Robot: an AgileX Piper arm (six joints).
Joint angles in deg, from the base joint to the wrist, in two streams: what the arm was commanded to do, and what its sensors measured. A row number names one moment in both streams.
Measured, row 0:
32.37 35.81 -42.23 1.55 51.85 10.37
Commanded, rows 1 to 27:
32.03 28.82 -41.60 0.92 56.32 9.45
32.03 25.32 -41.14 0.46 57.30 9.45
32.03 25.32 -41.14 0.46 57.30 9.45
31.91 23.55 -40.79 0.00 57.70 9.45
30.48 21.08 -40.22 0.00 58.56 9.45
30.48 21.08 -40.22 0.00 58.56 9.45
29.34 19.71 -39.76 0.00 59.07 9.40
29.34 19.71 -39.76 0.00 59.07 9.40
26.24 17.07 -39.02 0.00 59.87 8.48
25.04 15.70 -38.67 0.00 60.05 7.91
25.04 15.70 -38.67 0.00 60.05 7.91
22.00 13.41 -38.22 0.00 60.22 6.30
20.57 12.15 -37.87 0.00 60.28 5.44
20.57 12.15 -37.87 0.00 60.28 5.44
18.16 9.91 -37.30 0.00 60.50 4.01
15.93 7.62 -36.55 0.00 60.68 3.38
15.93 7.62 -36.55 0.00 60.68 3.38
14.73 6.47 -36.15 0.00 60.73 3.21
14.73 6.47 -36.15 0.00 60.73 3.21
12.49 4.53 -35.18 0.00 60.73 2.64
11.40 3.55 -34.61 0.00 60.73 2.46
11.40 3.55 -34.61 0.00 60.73 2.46
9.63 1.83 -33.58 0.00 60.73 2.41
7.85 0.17 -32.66 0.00 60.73 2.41
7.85 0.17 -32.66 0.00 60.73 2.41
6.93 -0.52 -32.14 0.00 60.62 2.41
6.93 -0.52 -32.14 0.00 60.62 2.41
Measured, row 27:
9.34 1.66 -33.35 0.00 60.50 3.21
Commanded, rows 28 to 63:
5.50 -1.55 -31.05 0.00 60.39 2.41
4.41 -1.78 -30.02 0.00 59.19 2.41
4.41 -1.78 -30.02 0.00 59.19 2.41
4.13 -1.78 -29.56 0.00 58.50 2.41
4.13 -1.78 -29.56 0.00 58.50 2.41
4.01 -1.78 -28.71 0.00 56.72 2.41
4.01 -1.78 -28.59 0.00 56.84 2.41
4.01 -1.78 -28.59 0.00 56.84 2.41
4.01 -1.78 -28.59 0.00 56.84 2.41
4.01 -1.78 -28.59 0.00 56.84 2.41
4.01 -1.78 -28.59 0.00 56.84 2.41
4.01 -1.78 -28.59 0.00 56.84 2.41
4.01 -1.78 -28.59 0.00 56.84 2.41
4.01 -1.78 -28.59 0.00 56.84 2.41
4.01 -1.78 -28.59 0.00 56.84 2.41
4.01 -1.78 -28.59 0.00 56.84 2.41
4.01 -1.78 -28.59 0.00 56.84 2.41
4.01 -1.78 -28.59 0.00 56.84 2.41
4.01 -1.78 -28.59 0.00 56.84 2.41
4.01 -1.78 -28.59 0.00 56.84 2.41
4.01 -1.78 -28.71 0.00 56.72 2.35
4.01 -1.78 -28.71 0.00 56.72 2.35
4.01 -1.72 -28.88 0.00 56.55 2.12
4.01 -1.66 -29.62 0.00 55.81 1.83
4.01 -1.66 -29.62 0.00 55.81 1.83
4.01 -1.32 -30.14 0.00 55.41 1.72
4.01 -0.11 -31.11 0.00 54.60 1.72
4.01 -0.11 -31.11 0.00 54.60 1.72
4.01 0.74 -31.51 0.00 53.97 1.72
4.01 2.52 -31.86 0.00 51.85 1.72
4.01 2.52 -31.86 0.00 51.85 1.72
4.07 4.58 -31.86 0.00 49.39 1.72
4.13 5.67 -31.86 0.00 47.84 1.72
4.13 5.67 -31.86 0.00 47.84 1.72
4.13 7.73 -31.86 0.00 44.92 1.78
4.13 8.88 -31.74 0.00 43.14 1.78
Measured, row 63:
4.47 6.47 -31.46 0.00 47.90 2.75
